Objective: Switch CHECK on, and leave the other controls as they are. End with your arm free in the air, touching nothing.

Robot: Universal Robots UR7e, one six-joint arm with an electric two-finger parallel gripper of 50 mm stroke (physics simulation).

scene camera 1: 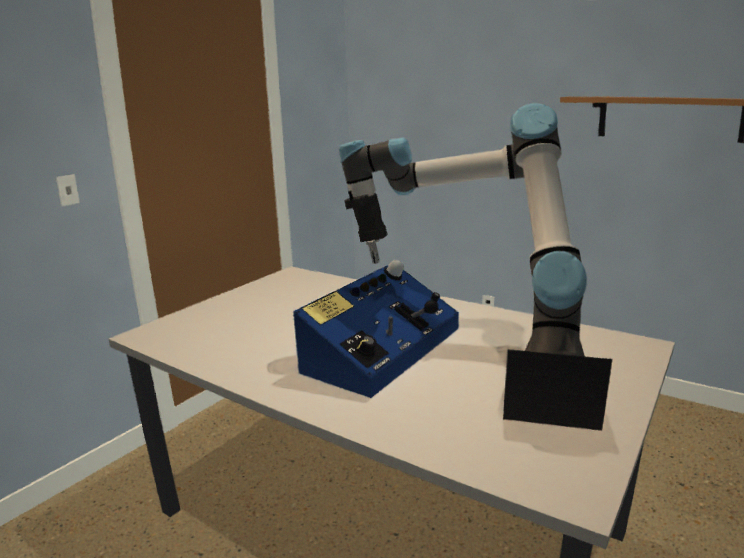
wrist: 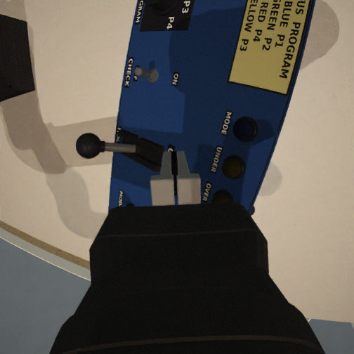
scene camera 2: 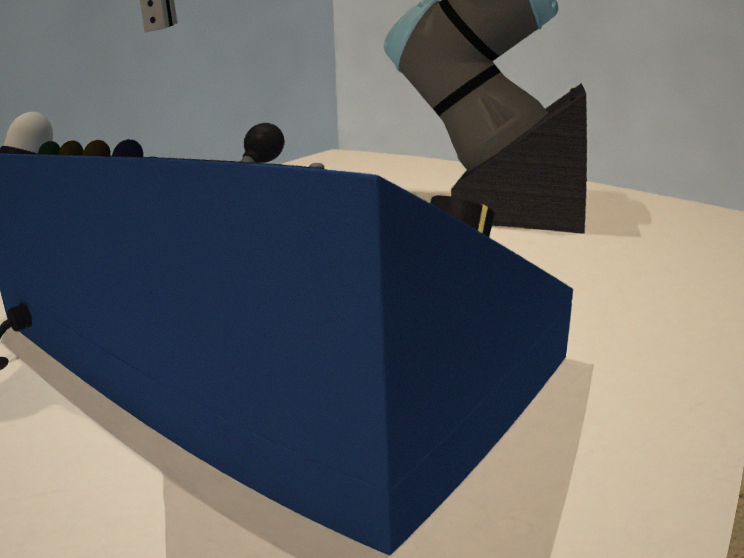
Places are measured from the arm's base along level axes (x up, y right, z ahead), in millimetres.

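Pixels of known places: gripper, fingertip midpoint: [scene camera 1: 376, 262] [scene camera 2: 161, 28]; arm's base, link origin: [scene camera 1: 553, 366] [scene camera 2: 508, 140].
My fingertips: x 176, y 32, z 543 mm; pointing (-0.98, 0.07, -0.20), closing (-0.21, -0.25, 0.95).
For each thing: its middle in the pictures, then the offset to it from my fingertips. "*": a spot on its surface instead.
- blue control box, body centre: [scene camera 2: 200, 276] [scene camera 1: 379, 328] dy -11, dx -203, dz -13 mm
- black rotary knob, body centre: [scene camera 2: 459, 222] [scene camera 1: 367, 343] dy -191, dx -157, dz -95 mm
- white dome, surface spot: [scene camera 2: 30, 130] [scene camera 1: 389, 267] * dy +156, dx -67, dz +57 mm
- yellow label, surface spot: [scene camera 1: 326, 307] * dy -163, dx -96, dz +61 mm
The blue control box [scene camera 1: 327, 354] [scene camera 2: 210, 270] [wrist: 205, 50] stands on the table. Its grey CHECK toggle [scene camera 1: 390, 326] [wrist: 145, 74] stands nearly vertical in scene camera 1, tilted up the sloped panel towards ON. In the wrist view, from behind and above, its tip overlaps the OFF label. In scene camera 2 its tip [scene camera 2: 316, 165] shows over the back edge. My gripper [scene camera 1: 375, 261] [scene camera 2: 158, 27] [wrist: 173, 164] is shut and empty. It hangs in the air above the upper part of the panel, near the button row, apart from the toggle and touching nothing.
Beside the toggle are the black rotary knob [scene camera 1: 366, 346] [scene camera 2: 459, 210] and the ball-ended lever [scene camera 1: 430, 304] [scene camera 2: 263, 142] [wrist: 89, 145]. A white dome [scene camera 1: 394, 267] [scene camera 2: 30, 130] stands at the upper corner. Dark round buttons [wrist: 233, 166] line the top. The yellow label [scene camera 1: 326, 307] [wrist: 272, 45] lies beside them.
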